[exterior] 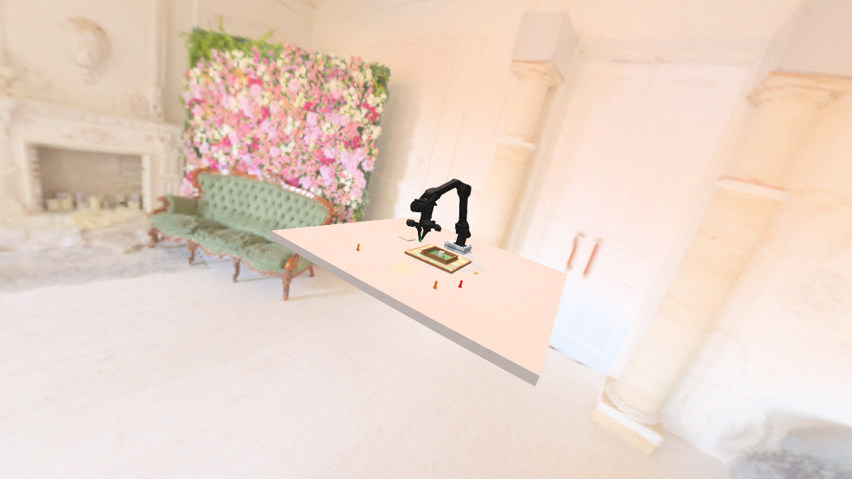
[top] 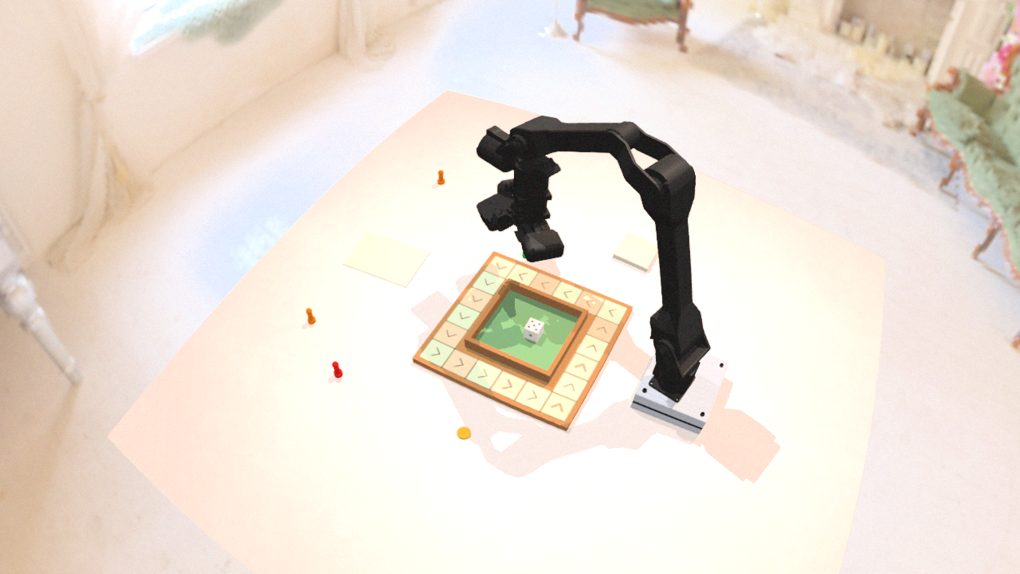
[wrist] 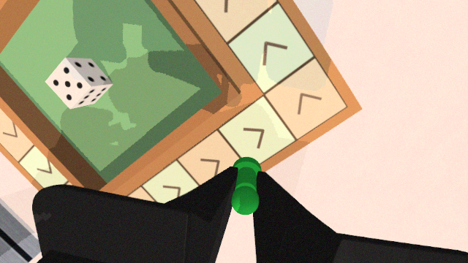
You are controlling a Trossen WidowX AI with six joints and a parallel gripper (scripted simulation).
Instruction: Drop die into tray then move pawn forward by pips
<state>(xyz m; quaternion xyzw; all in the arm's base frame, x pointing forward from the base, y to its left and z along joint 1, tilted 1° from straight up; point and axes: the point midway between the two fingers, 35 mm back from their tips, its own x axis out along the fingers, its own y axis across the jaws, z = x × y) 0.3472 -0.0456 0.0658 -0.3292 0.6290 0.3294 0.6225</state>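
The white die is 9 cm behind my gripper tip, 9 cm to the left of it and 5 cm below it. Round my gripper tip: green pawn (1 cm above); then pale card (24 cm ahead, 12 cm to the left, 8 cm below); then green dice tray (8 cm behind, 10 cm to the left, 7 cm below).
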